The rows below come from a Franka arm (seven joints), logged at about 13 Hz.
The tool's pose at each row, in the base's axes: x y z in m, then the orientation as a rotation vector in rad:
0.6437 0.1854 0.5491 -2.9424 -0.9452 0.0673
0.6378 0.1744 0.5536 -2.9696 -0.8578 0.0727
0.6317 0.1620 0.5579 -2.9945 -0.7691 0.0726
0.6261 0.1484 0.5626 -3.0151 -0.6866 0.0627
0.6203 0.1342 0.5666 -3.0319 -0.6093 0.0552
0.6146 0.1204 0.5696 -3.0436 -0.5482 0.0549
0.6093 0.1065 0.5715 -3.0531 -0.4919 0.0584
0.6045 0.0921 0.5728 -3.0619 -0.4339 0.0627
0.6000 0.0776 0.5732 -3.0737 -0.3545 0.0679
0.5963 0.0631 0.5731 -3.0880 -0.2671 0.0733
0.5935 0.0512 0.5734 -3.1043 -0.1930 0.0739
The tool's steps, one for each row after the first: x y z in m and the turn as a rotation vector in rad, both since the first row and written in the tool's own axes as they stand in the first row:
-0.0113 0.0052 -0.0045 0.0013 -0.0017 0.0593
-0.0236 0.0115 -0.0089 0.0014 -0.0001 0.1188
-0.0362 0.0190 -0.0138 0.0000 0.0076 0.1736
-0.0493 0.0269 -0.0179 -0.0008 0.0137 0.2246
-0.0621 0.0346 -0.0211 -0.0002 0.0150 0.2648
-0.0745 0.0427 -0.0231 0.0011 0.0139 0.3017
-0.0868 0.0515 -0.0247 0.0026 0.0123 0.3397
-0.0989 0.0607 -0.0253 0.0029 0.0101 0.3917
-0.1104 0.0703 -0.0255 -0.0003 0.0067 0.4489
-0.1196 0.0783 -0.0260 -0.0096 0.0044 0.4975

